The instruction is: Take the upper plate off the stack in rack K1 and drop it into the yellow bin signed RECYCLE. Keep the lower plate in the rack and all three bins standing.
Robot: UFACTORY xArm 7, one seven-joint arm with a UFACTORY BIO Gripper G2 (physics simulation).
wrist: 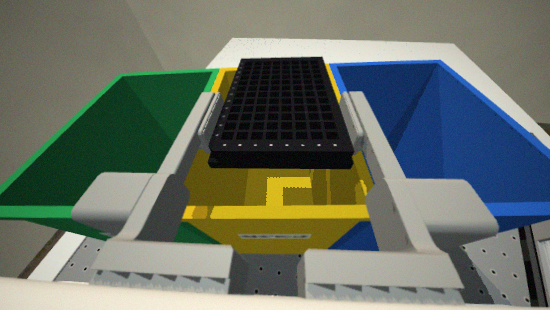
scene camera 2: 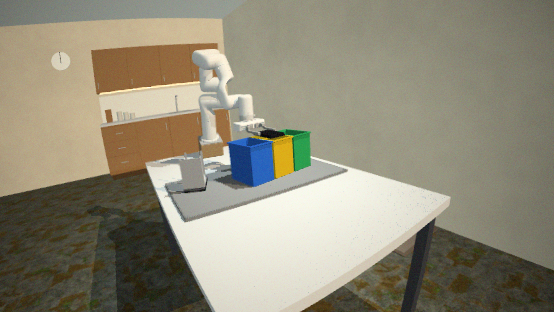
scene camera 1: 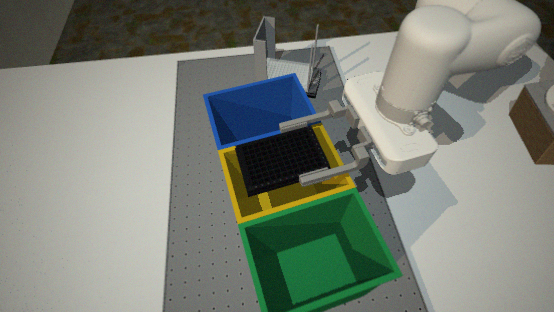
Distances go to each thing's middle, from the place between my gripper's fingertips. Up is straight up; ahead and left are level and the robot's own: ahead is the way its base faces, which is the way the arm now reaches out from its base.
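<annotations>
The black gridded plate (scene camera 1: 266, 164) is 10 mm below my hand and 10 mm ahead of it. Counted from my hand as well, the blue bin (scene camera 1: 238, 115) sits 110 mm below, 40 mm ahead and 110 mm to the right, while the yellow bin (scene camera 1: 246, 208) is 110 mm below my hand, 10 mm ahead of it and 10 mm to the left of it. As for the green bin (scene camera 1: 331, 247), I find it 110 mm below my hand, 30 mm behind it and 140 mm to the left of it.
</annotations>
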